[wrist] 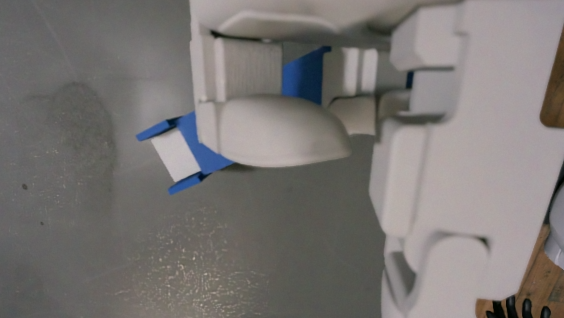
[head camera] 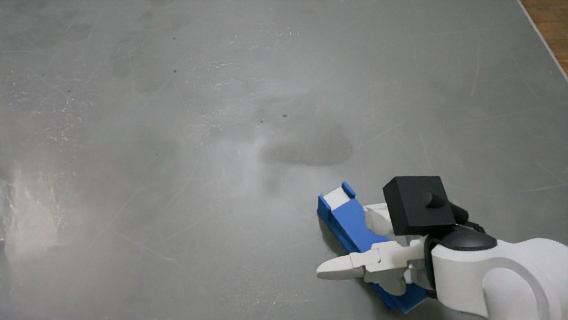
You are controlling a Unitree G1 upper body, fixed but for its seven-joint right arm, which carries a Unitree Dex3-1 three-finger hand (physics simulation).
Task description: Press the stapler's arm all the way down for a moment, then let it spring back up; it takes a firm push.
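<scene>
The blue stapler (head camera: 352, 227) (wrist: 210, 160) lies diagonally at the lower right of the head view, with a pale plate between two blue side lips at its far end. My gripper (head camera: 370, 257) (wrist: 320, 117) is over the stapler's middle and near part, its fingers curled shut with nothing held between them. One white finger points left across the stapler in the head view. In the wrist view the curled finger covers much of the stapler, and a blue part shows through a gap in the hand. The hand hides where it meets the stapler's arm, so how far the arm is down cannot be told.
The grey table top (head camera: 200, 200) (wrist: 300, 240) is scratched and stained around the stapler. Its right edge and the wooden floor (head camera: 550, 25) show at the upper right of the head view. Black fingers of another hand (wrist: 525, 307) show at the lower right of the wrist view.
</scene>
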